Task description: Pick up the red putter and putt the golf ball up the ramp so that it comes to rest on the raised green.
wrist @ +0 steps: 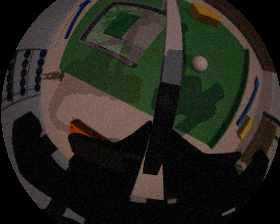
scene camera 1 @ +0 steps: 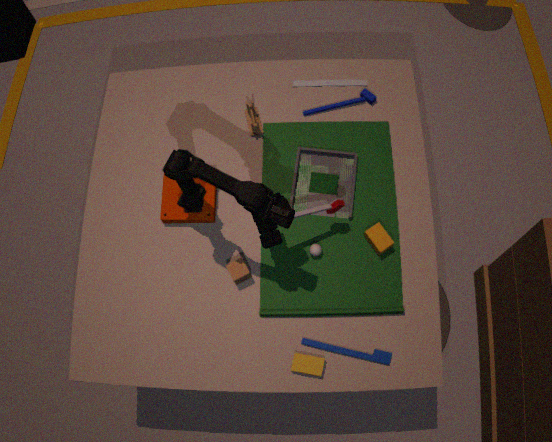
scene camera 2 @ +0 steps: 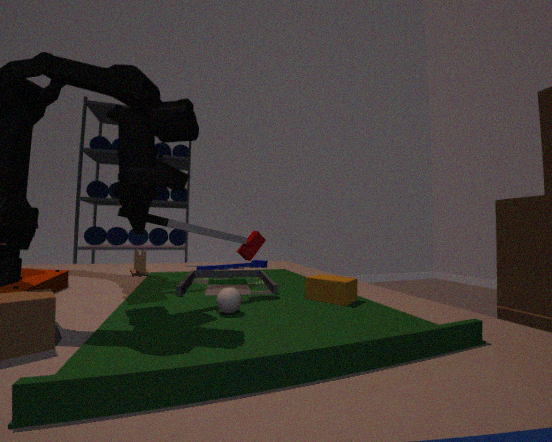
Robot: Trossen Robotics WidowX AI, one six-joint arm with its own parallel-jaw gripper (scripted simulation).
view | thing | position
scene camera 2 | my gripper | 139,234
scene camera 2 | yellow block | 342,291
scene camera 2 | green mat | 152,325
